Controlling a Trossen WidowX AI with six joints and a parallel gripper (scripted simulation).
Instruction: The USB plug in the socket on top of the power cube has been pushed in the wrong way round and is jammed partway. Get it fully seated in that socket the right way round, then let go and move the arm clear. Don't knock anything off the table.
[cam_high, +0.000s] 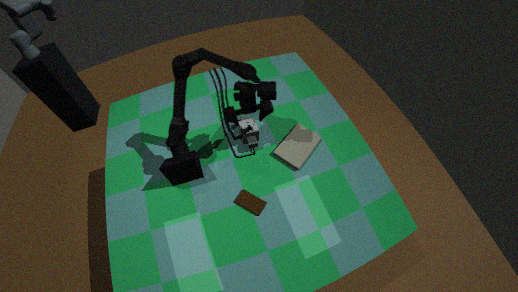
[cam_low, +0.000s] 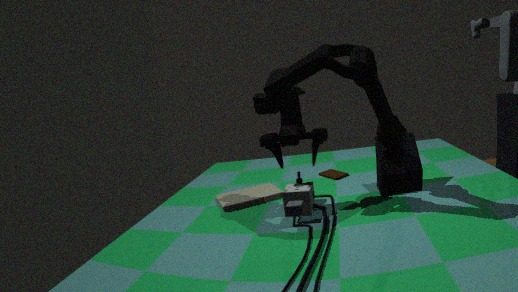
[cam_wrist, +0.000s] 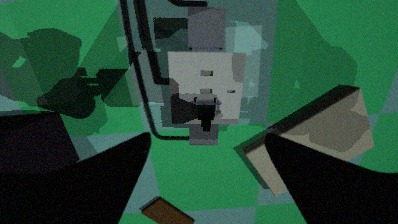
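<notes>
Now: the USB plug 3 cm below my gripper tip. Round my gripper tip: small brown block 29 cm to the right, 12 cm below, 8 cm behind.
</notes>
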